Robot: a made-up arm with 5 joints.
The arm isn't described. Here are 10 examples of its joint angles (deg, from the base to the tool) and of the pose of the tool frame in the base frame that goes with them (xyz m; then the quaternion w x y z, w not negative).
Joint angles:
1: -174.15 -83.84 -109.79 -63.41 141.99
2: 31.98 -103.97 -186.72 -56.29 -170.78
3: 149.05 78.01 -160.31 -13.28 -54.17
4: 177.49 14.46 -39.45 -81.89 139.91
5: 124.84 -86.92 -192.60 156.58 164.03
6: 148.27 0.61 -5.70 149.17 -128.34
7: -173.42 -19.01 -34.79 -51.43 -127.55
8: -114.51 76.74 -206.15 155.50 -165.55
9: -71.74 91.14 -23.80 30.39 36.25
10: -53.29 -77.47 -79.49 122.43 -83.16
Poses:
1: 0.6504 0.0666 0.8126 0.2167 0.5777 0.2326 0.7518
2: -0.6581 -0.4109 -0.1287 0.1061 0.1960 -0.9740 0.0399
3: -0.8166 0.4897 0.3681 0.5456 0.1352 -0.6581 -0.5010
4: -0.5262 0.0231 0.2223 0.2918 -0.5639 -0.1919 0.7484
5: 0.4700 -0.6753 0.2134 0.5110 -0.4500 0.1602 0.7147
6: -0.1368 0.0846 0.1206 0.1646 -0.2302 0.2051 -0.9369
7: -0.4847 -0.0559 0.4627 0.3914 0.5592 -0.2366 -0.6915
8: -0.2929 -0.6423 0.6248 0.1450 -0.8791 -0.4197 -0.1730
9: -0.0480 0.1456 -0.1657 0.2295 -0.3867 0.5322 0.7173
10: -0.0961 0.1289 0.9072 0.2756 0.9227 0.2461 0.1101
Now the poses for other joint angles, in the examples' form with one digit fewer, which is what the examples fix.
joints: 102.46 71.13 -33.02 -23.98 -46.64
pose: -0.034 0.153 -0.247 0.058 0.264 0.957 -0.109
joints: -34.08 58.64 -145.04 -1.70 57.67
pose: 0.771 -0.522 0.517 0.142 -0.500 0.516 -0.681
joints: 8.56 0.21 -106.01 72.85 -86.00
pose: 0.607 0.091 0.845 0.177 0.651 0.705 0.221
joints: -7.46 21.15 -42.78 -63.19 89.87
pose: 0.554 -0.073 0.162 0.444 -0.488 0.554 -0.507
